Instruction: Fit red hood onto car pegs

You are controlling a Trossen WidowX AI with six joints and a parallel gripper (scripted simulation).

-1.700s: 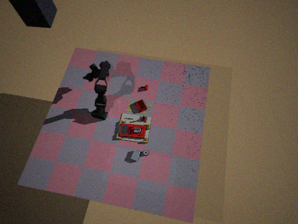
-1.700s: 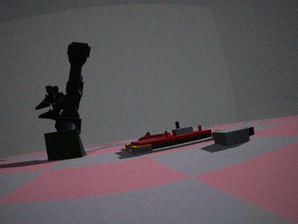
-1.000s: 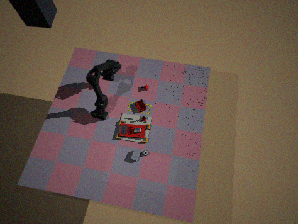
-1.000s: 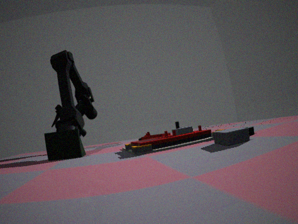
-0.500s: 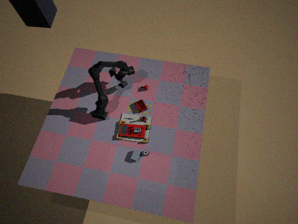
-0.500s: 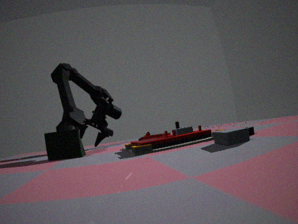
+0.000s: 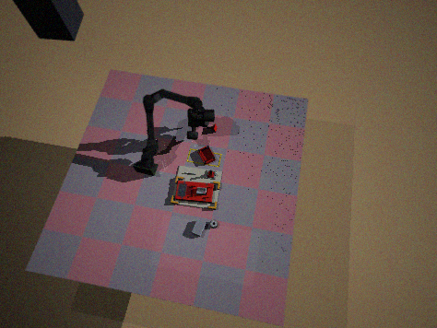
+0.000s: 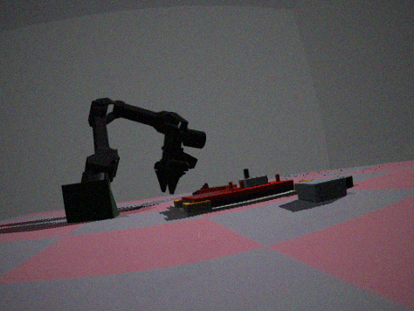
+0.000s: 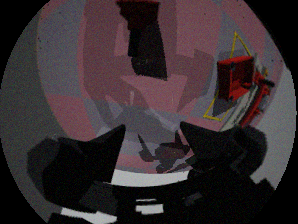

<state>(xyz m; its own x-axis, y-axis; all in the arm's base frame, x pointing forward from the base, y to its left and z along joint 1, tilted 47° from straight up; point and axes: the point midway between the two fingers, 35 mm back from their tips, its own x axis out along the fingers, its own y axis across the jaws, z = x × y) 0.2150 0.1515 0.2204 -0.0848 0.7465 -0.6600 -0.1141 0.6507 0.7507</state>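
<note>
The red hood is 11 cm ahead of my gripper tip, 15 cm to the right of it and 2 cm below it. The rest, counted from my gripper tip: grey engine block 11 cm ahead, 37 cm to the right.
</note>
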